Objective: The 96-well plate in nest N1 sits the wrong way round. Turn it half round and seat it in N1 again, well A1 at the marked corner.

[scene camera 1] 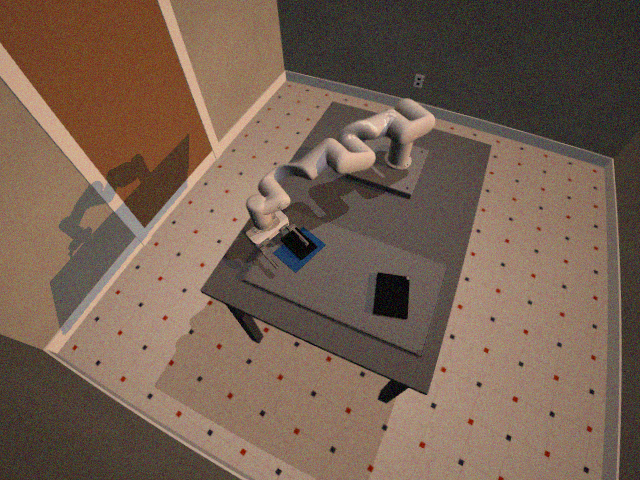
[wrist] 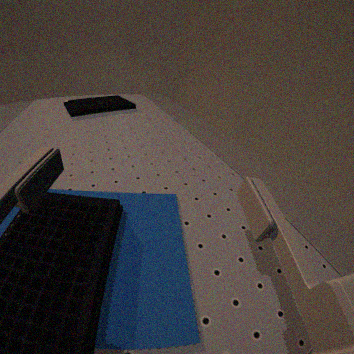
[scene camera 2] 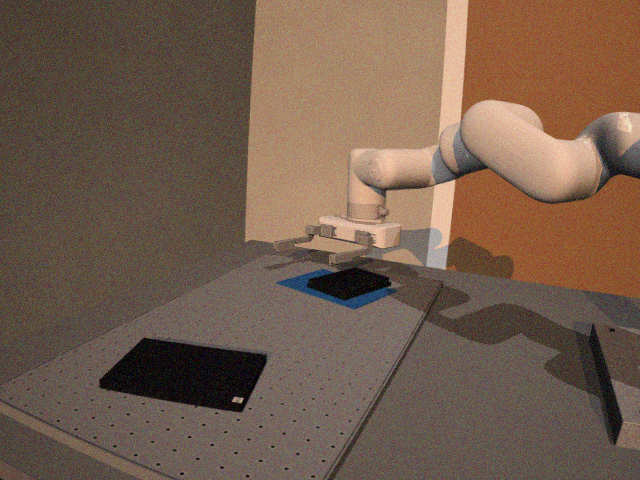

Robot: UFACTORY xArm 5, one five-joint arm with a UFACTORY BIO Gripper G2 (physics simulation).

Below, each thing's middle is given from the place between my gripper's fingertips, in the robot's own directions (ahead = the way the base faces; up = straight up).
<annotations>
Right now my hand is 70 mm past the blue mat [scene camera 2: 299, 283] and 50 mm above it. Round my hand: flat black block [scene camera 2: 183, 373] (40 mm ahead, 380 mm to the left, 50 mm below); black 96-well plate [scene camera 2: 346, 284] (90 mm behind, 10 mm to the right, 40 mm below).
</annotations>
